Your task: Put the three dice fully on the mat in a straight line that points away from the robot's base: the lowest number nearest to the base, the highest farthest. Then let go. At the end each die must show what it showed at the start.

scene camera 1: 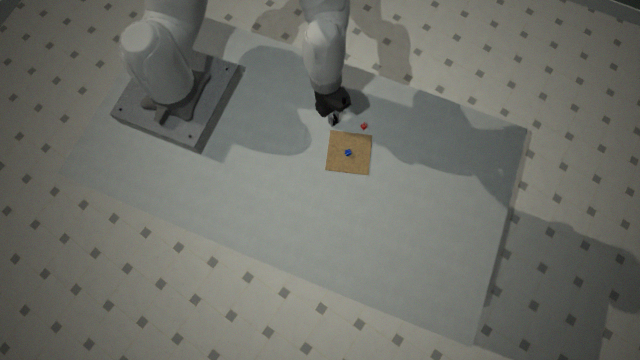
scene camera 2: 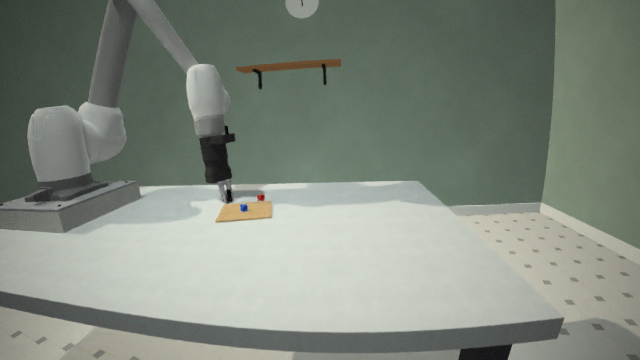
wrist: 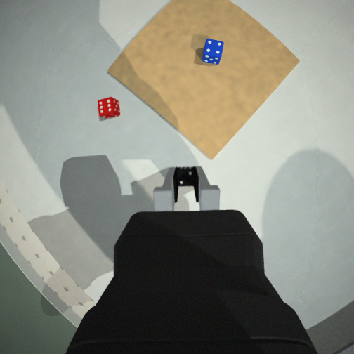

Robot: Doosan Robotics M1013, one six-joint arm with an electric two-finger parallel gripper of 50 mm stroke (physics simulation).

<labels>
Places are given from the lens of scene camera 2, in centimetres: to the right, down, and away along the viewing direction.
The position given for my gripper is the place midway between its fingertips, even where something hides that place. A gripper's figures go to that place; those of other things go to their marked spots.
my gripper (scene camera 2: 227,201): -28, 6, 82
tan mat (scene camera 2: 256,210): -17, 8, 73
</labels>
